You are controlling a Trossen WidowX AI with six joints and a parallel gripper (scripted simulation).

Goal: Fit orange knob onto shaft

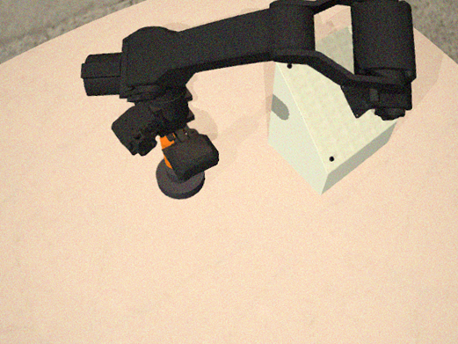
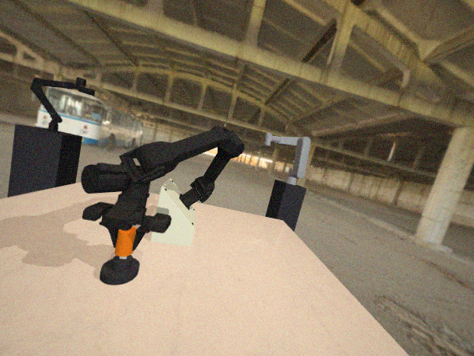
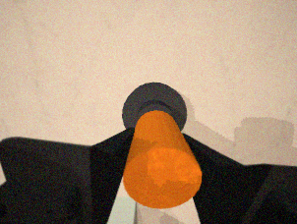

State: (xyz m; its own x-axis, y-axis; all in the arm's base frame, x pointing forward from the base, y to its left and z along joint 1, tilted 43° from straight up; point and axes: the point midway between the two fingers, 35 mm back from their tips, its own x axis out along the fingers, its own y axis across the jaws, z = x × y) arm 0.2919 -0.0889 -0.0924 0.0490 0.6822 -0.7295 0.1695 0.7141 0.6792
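The orange knob lies 30 mm above my gripper tip. Also, from my gripper tip: dark round pedestal (40 mm below).
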